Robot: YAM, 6 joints.
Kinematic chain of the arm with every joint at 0, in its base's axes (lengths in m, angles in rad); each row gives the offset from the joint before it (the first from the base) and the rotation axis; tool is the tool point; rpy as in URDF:
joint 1: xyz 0 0 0.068 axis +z
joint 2: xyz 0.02 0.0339 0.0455 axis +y
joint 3: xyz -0.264 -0.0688 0 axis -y
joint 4: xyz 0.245 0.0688 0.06 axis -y
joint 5: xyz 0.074 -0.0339 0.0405 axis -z
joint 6: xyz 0.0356 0 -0.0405 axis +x
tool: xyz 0 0 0 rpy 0 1.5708 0
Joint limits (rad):
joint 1: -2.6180..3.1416
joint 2: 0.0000..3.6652
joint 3: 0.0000..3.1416
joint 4: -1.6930..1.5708
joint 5: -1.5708..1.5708
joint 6: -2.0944..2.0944
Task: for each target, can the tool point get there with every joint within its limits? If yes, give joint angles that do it. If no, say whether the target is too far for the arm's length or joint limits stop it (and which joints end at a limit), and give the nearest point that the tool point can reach.
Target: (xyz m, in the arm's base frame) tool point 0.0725 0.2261 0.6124
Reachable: yes | joints -1.8190 0.5901 1.9234 0.5924 -0.4278 0.3071
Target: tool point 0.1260 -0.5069 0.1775
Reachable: yes | joints -1.3391 2.5924 2.4790 -1.2080 -0.1762 0.7633
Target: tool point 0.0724 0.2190 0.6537
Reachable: yes | joints -1.8723 0.7711 2.2886 0.1855 -0.1160 -0.3289
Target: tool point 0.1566 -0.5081 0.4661
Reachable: yes | joints -1.2922 2.4576 2.7057 0.4276 -0.3076 -0.2364
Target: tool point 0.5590 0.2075 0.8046
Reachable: no: too far | nearest point 0.3945 0.1464 0.5942 | short by 0.274 m
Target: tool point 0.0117 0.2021 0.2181
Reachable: yes | joints 1.3857 1.0277 0.2663 0.8036 -0.8071 1.2550
